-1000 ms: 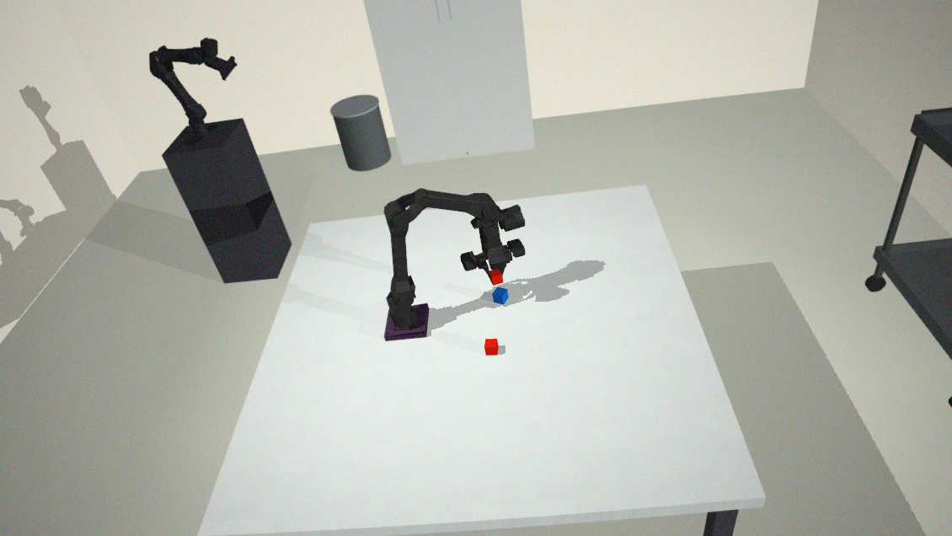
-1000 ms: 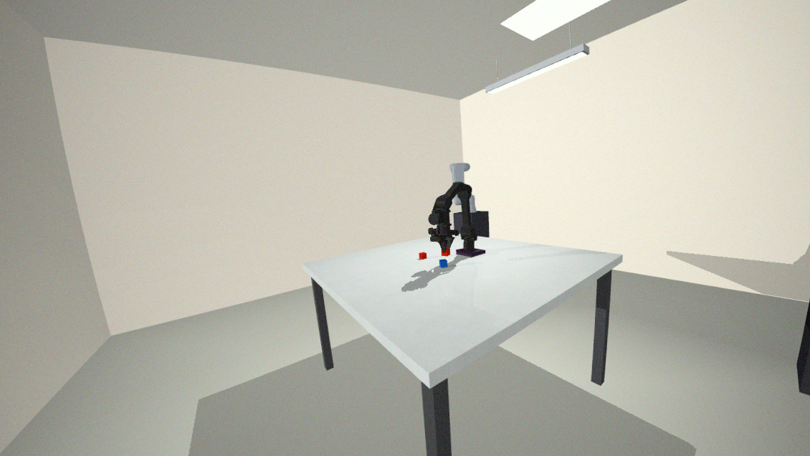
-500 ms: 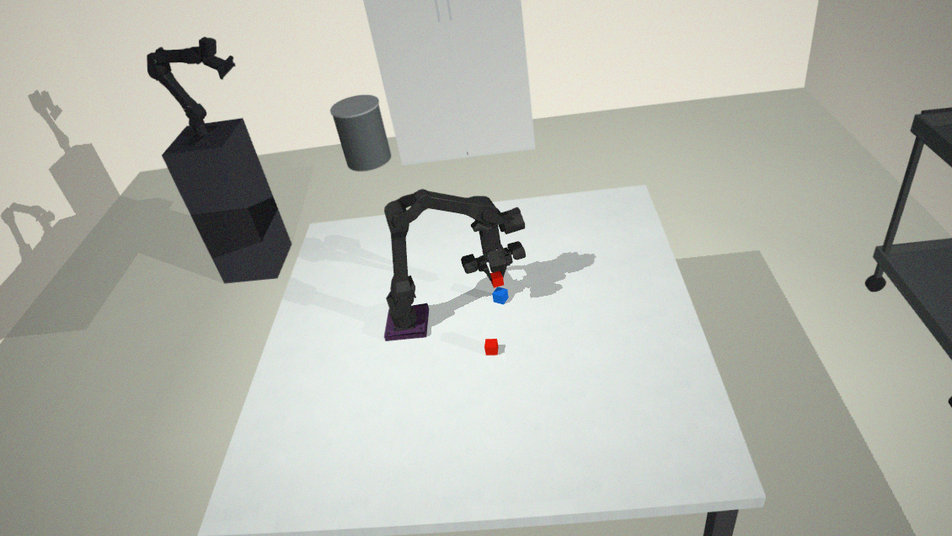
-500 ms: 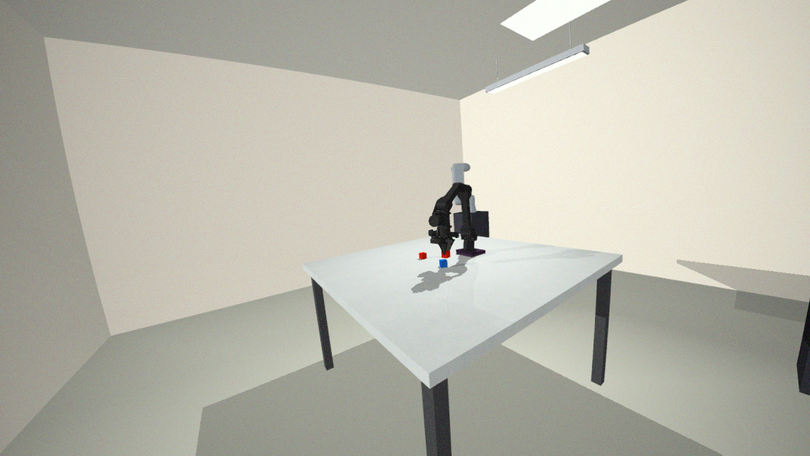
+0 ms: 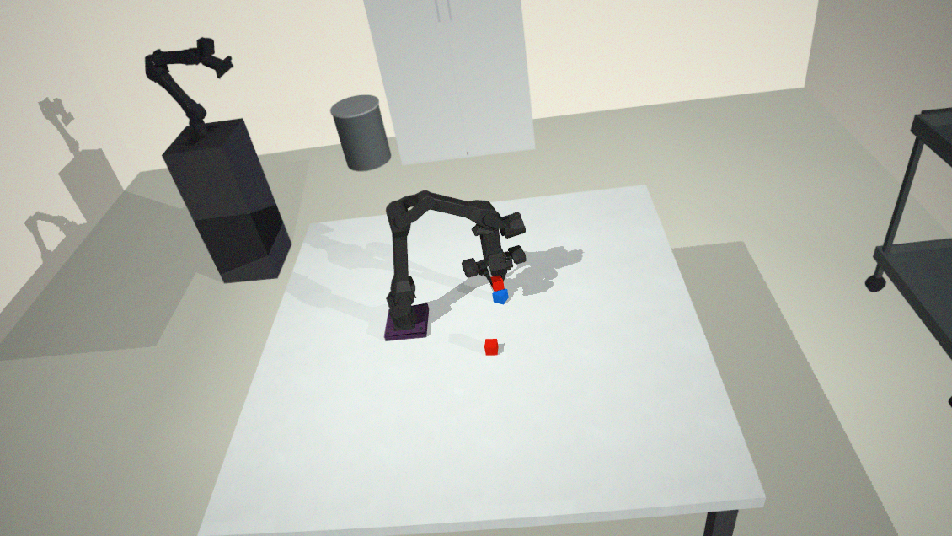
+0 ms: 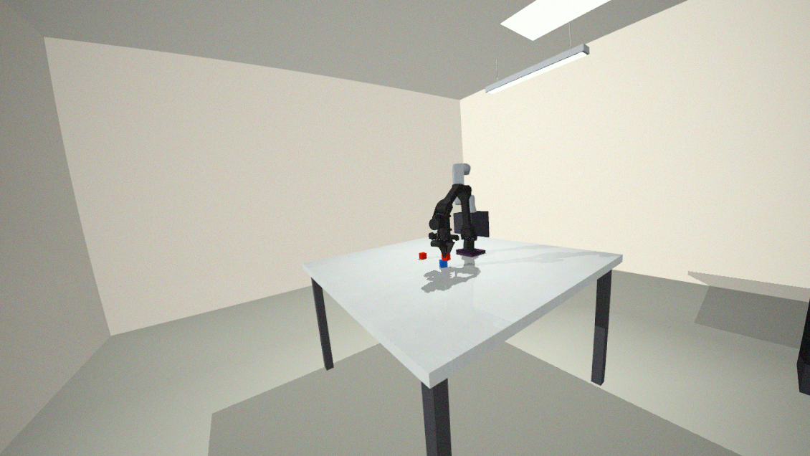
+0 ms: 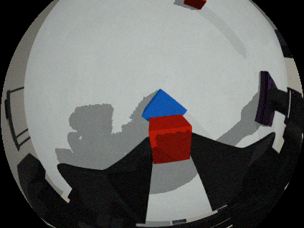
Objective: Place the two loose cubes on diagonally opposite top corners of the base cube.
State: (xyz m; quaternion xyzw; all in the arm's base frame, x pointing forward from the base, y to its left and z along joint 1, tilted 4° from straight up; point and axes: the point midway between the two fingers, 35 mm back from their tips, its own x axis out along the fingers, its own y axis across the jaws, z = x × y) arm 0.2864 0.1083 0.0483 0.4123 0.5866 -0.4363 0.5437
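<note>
The red cube lies right at my gripper tip. The rest, counted from my gripper tip: blue cube 1 cm ahead, 2 cm to the right, 4 cm below.
</note>
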